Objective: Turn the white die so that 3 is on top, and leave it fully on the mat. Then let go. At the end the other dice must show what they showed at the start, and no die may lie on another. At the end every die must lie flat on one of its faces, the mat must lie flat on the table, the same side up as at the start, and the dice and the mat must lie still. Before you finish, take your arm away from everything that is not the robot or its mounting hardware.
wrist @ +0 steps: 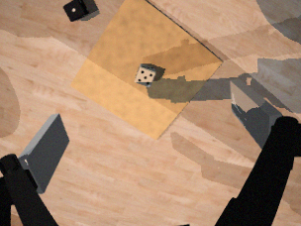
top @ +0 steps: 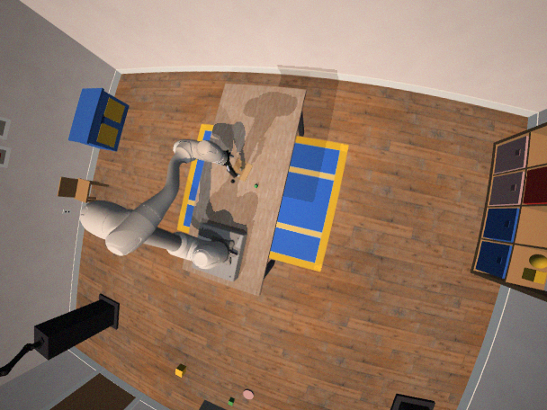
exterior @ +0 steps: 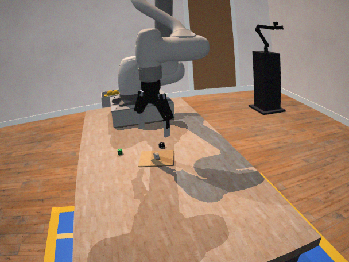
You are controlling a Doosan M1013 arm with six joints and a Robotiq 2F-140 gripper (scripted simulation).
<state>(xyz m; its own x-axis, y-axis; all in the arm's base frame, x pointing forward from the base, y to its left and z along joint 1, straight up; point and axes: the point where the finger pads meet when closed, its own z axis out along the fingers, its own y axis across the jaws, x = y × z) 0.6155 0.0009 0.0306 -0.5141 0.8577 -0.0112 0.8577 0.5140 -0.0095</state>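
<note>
The white die is 11 cm below my hand. Round my hand: black die 12 cm below, 10 cm behind, 5 cm to the left; tan mat 13 cm below; green die 14 cm to the right, 12 cm below, 11 cm behind.
</note>
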